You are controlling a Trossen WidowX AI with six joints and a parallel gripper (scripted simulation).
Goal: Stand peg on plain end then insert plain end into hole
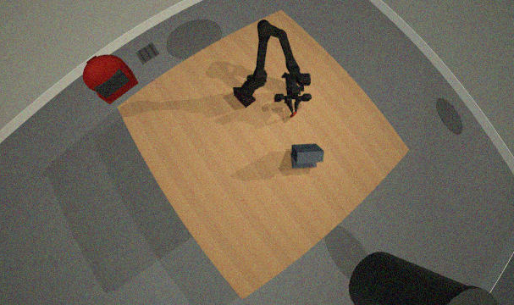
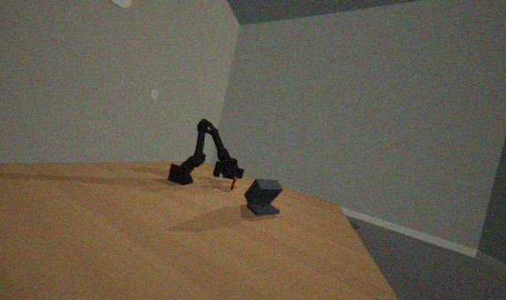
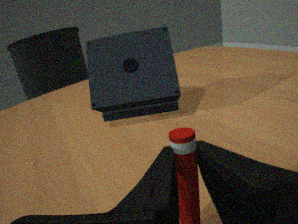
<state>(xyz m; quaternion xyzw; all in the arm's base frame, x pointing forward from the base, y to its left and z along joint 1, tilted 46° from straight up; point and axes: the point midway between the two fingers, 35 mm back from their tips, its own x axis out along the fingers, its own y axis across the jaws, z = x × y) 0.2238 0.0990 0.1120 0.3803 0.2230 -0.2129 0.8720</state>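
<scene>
Now: the red peg 1 cm below my gripper tip. Also, from my gripper tip: blue-grey sloped panel: 19 cm ahead, 8 cm to the right.
</scene>
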